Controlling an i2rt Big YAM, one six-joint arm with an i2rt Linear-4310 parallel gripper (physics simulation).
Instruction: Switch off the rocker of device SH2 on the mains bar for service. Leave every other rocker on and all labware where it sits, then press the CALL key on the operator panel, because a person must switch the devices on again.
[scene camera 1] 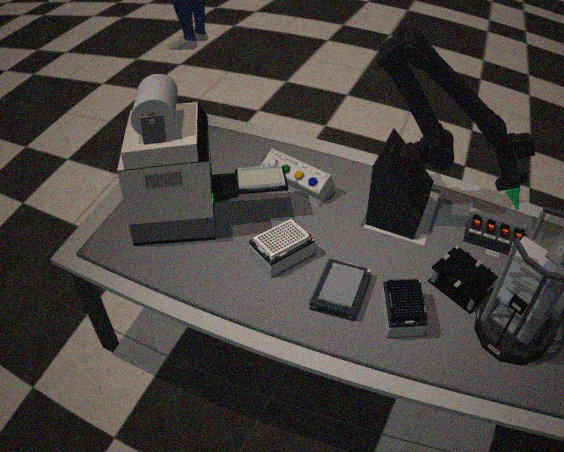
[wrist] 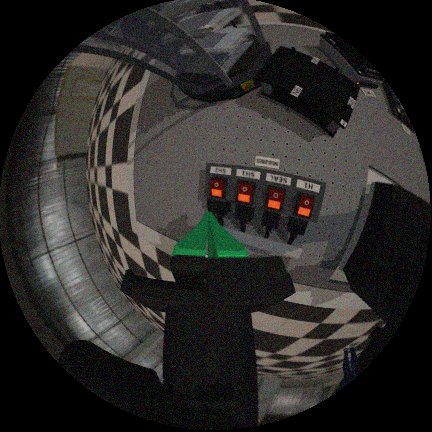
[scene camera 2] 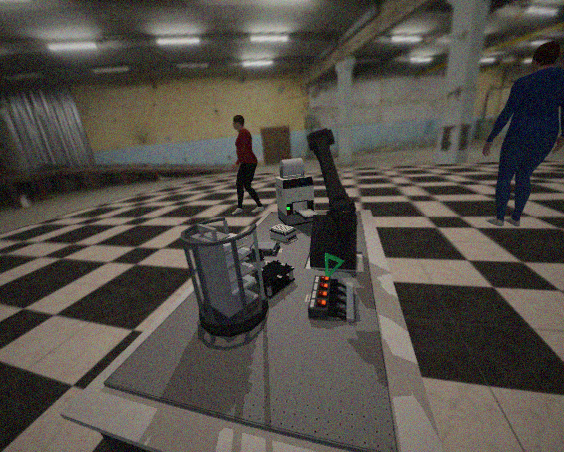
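Where they show: gripper, fingertip midpoint: (scene camera 1: 517, 209) (wrist: 207, 215) (scene camera 2: 327, 276); arm's base, origin of the base link: (scene camera 1: 404, 161).
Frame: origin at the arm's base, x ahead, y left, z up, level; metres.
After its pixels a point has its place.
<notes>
The mains bar (scene camera 1: 487, 242) @[x 0.070, y 0.328, z -0.126 m] (scene camera 2: 320, 316) @[x 0.014, y 0.454, z -0.138 m] (wrist: 322, 192) @[x 0.060, y 0.250, z -0.110 m] carries rockers labelled, upside down in the wrist view, SH2, SH1, SEAL and H1. The SH2 rocker (wrist: 216, 188) @[x 0.015, y 0.423, z -0.100 m] (scene camera 1: 520, 234) @[x 0.006, y 0.428, z -0.100 m] (scene camera 2: 323, 302) @[x 0.009, y 0.426, z -0.101 m] is lit orange, at the end away from the arm's base. The SH1 rocker (wrist: 244, 192) @[x 0.022, y 0.374, z -0.100 m], SEAL rocker (wrist: 275, 198) @[x 0.027, y 0.324, z -0.100 m] and H1 rocker (wrist: 305, 205) @[x 0.033, y 0.275, z -0.100 m] are lit too. My gripper (wrist: 207, 215) @[x 0.001, y 0.390, z -0.018 m] (scene camera 1: 517, 207) @[x 0.001, y 0.390, z -0.018 m] (scene camera 2: 327, 274) @[x 0.001, y 0.390, z -0.018 m] is shut and empty, its green fingertips above the bar, apart from the rockers. The operator panel (scene camera 1: 324, 189) @[x 0.125, y -0.203, z -0.105 m] has white, green, yellow and blue keys; its lettering is unreadable.
A clear-walled carousel (scene camera 1: 492, 345) @[x 0.443, y 0.436, z -0.117 m] (scene camera 2: 232, 325) @[x 0.271, y 0.594, z -0.110 m] stands beside the bar, near a black block (scene camera 1: 465, 277) @[x 0.277, y 0.296, z -0.090 m] (wrist: 310, 90) @[x 0.217, y 0.296, z -0.090 m]. A white well plate (scene camera 1: 282, 237) @[x 0.385, y -0.203, z -0.081 m], a grey-topped plate (scene camera 1: 342, 284) @[x 0.430, y -0.005, z -0.115 m] and a black rack (scene camera 1: 406, 300) @[x 0.432, y 0.170, z -0.083 m] sit along the table. A machine (scene camera 1: 167, 200) @[x 0.491, y -0.493, z 0.007 m] holds a plate (scene camera 1: 261, 179) @[x 0.267, y -0.334, z -0.019 m] on its tray.
</notes>
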